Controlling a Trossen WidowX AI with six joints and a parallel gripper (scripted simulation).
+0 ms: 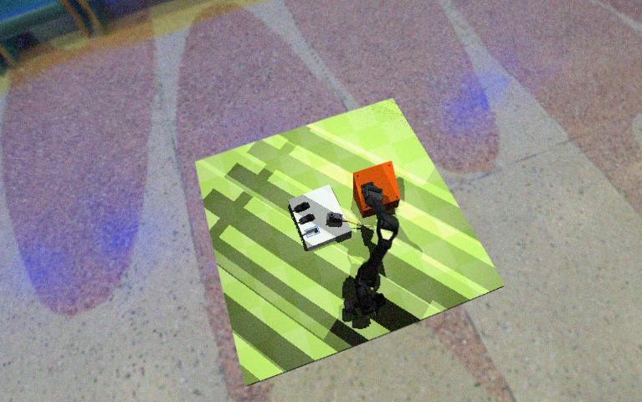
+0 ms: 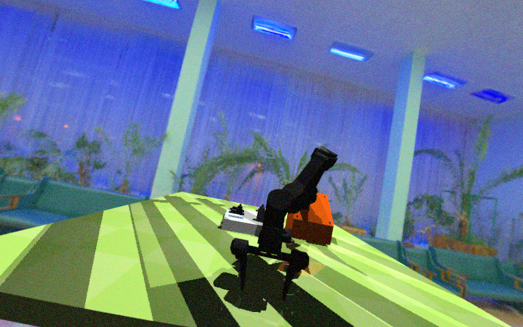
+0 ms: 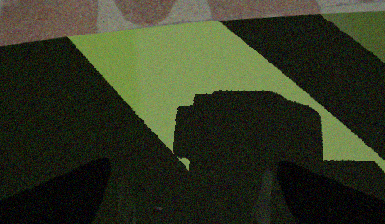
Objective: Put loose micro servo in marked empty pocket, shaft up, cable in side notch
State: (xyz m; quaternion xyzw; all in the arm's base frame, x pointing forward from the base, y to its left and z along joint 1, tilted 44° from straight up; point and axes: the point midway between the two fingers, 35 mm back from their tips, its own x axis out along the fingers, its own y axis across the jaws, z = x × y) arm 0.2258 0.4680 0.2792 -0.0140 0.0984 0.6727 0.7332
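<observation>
My gripper tip is 560 mm to the left of the white robot deck and 20 mm below it.
</observation>
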